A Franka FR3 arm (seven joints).
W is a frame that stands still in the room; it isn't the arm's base.
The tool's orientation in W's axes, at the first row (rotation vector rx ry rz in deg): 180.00 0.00 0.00
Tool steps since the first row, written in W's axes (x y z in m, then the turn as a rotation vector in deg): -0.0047 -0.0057 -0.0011 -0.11 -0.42 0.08; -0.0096 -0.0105 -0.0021 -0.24 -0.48 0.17; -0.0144 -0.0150 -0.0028 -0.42 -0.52 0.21; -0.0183 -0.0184 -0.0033 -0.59 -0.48 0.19; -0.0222 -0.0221 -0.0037 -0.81 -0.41 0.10; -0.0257 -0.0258 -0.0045 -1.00 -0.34 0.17; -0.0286 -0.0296 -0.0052 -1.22 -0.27 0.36; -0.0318 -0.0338 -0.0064 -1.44 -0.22 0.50
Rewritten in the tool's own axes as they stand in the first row. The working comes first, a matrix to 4 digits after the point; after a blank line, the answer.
The tool's axes in the first row as the columns of a matrix, in W's axes (used below as rounded here):
1.0000 0.0000 0.0000
0.0000 -1.0000 0.0000
0.0000 0.0000 -1.0000

-0.0047 0.0057 0.0011 -0.11 0.42 -0.08; -0.0096 0.0105 0.0021 -0.24 0.48 -0.17; -0.0144 0.0150 0.0028 -0.42 0.52 -0.21; -0.0183 0.0184 0.0033 -0.59 0.48 -0.19; -0.0222 0.0221 0.0037 -0.81 0.41 -0.10; -0.0257 0.0258 0.0045 -1.00 0.34 -0.17; -0.0286 0.0296 0.0052 -1.22 0.27 -0.36; -0.0318 0.0338 0.0064 -1.44 0.22 -0.50
